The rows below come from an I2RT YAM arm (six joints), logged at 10 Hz.
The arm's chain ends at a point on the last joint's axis. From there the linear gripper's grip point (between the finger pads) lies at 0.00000 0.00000 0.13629 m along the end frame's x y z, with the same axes.
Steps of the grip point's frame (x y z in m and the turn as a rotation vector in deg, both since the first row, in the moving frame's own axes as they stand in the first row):
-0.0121 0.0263 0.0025 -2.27 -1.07 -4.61
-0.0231 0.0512 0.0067 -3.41 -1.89 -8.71
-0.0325 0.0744 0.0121 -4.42 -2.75 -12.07
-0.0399 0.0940 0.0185 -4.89 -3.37 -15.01
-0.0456 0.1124 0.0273 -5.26 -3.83 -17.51
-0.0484 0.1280 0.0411 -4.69 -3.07 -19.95
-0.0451 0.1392 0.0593 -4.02 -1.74 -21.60
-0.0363 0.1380 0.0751 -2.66 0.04 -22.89
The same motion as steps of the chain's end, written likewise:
-0.0098 0.0208 0.0026 -2.27 -1.07 -4.61
-0.0192 0.0428 0.0070 -3.41 -1.89 -8.71
-0.0271 0.0633 0.0127 -4.42 -2.75 -12.07
-0.0335 0.0815 0.0192 -4.89 -3.37 -15.01
-0.0385 0.0987 0.0282 -5.26 -3.83 -17.51
-0.0432 0.1158 0.0417 -4.69 -3.07 -19.95
-0.0428 0.1291 0.0597 -4.02 -1.74 -21.60
-0.0376 0.1319 0.0752 -2.66 0.04 -22.89

